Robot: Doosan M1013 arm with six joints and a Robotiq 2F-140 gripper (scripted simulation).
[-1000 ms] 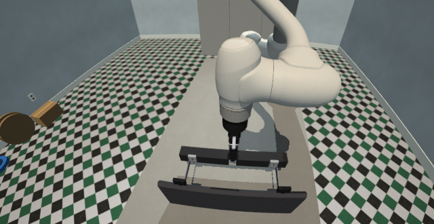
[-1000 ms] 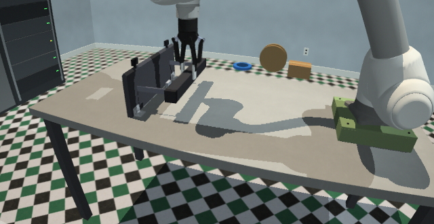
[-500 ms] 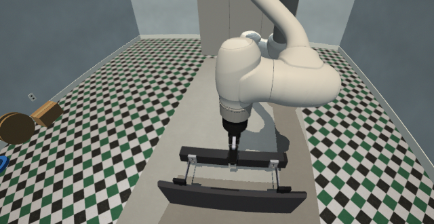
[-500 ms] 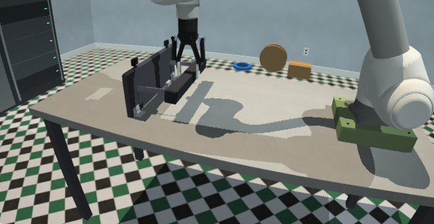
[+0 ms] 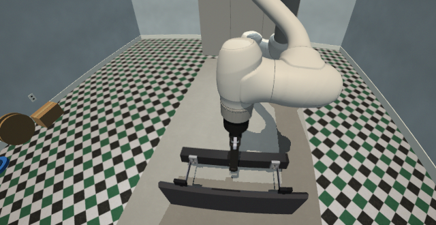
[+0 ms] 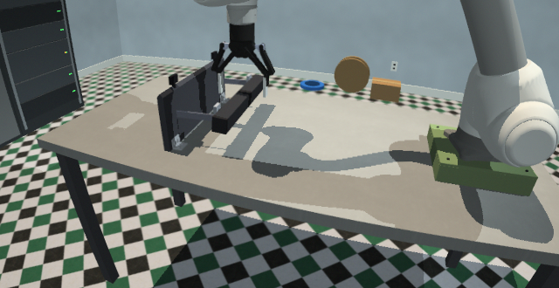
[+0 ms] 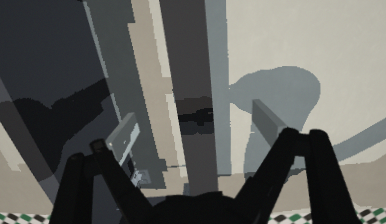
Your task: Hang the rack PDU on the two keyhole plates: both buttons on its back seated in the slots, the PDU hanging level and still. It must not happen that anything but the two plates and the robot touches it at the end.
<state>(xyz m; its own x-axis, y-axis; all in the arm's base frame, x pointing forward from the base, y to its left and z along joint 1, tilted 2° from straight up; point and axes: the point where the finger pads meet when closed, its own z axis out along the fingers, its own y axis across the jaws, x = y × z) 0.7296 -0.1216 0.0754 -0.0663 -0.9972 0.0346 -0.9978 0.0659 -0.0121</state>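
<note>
My hand is 30 mm above the rack PDU and 20 mm short of it. Round my hand: dark upright panel: 160 mm ahead, 40 mm below, 10 mm to the right.
</note>
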